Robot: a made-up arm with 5 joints.
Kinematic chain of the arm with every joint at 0, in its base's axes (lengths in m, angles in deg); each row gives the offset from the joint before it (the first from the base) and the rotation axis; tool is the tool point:
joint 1: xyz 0 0 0.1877 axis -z
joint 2: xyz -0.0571 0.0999 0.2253 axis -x
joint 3: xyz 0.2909 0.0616 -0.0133 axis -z
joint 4: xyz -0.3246 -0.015 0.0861 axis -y
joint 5: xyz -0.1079 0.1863 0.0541 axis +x
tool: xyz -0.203 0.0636 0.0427
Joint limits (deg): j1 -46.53..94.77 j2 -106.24..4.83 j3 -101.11..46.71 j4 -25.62..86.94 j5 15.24..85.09
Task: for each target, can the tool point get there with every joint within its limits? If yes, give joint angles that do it. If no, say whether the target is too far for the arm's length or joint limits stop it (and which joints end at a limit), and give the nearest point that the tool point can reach.
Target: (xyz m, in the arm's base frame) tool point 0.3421 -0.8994 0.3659
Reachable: no: joint limits stop it (at a limit: joint 3, joint 5) | nearest point 0.2015 -0.5296 0.3833 | short by 0.396 m
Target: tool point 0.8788 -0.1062 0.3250
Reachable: no: joint limits stop it (at a limit: joint 1, joint 2, joint 3, joint 5) | nearest point 0.7790 -0.0188 0.3407 | short by 0.134 m
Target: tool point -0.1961 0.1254 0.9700
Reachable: yes | joints 65.66 -90.52 30.90 -5.06 28.71
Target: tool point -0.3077 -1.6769 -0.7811
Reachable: no: too far | nearest point -0.0821 -0.4475 0.0389 | short by 1.495 m
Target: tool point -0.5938 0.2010 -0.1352
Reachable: no: joint limits stop it (at a limit: joint 1, joint 2, joint 5) | nearest point -0.3376 0.1497 0.0101 | short by 0.299 m
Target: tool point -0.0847 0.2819 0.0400
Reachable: yes | joints 73.55 -96.00 -52.92 11.33 59.39
